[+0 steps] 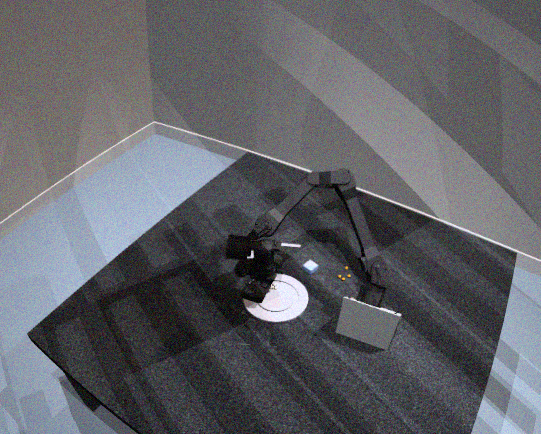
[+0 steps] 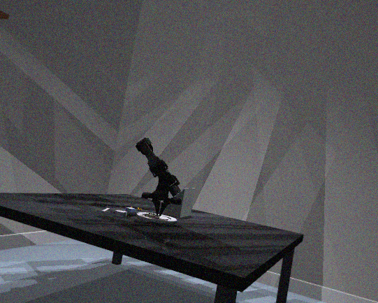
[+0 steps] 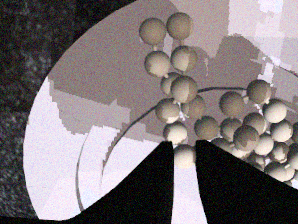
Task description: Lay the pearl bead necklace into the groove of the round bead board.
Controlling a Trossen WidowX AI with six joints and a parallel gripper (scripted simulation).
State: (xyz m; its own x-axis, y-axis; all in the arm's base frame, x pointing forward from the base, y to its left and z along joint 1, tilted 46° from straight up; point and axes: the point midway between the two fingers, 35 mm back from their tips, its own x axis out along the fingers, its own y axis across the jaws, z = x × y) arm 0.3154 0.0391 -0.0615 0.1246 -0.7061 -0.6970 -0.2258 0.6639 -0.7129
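My gripper tip is 30 mm to the left of the round white bead board, 30 mm past it and 10 mm above it. The rest, counted from my gripper tip: small white block 130 mm ahead, 120 mm to the right, 10 mm below; small blue cube 200 mm to the right, 50 mm behind, 10 mm below; thin white stick 250 mm to the right, 90 mm ahead, 20 mm below.
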